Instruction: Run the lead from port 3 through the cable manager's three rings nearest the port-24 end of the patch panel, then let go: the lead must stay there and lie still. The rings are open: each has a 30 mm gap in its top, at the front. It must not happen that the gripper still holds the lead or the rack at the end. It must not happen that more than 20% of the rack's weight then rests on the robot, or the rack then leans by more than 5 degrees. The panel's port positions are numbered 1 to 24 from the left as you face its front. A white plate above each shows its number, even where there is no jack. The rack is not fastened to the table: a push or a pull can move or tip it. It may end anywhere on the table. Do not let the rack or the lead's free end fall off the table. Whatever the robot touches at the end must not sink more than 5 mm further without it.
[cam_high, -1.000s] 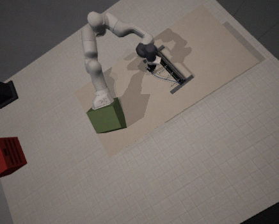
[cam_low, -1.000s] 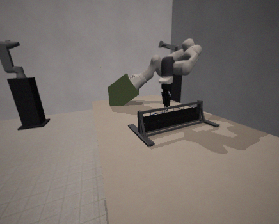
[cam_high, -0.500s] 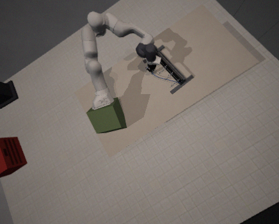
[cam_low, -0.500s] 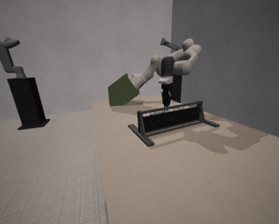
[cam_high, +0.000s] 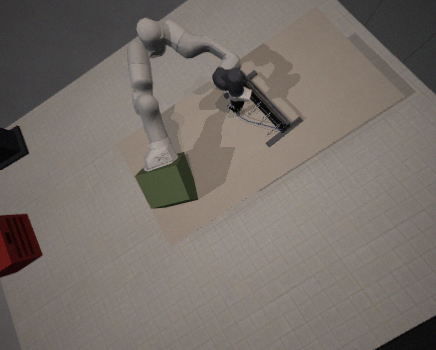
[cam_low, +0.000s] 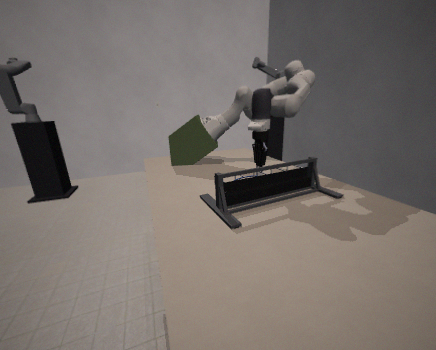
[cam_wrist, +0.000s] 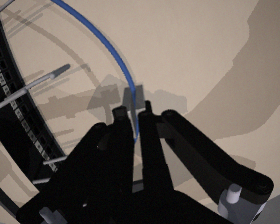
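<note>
Now: the rack 17 cm ahead of my hand, 4 cm to the right of it and 1 cm above it.
</note>
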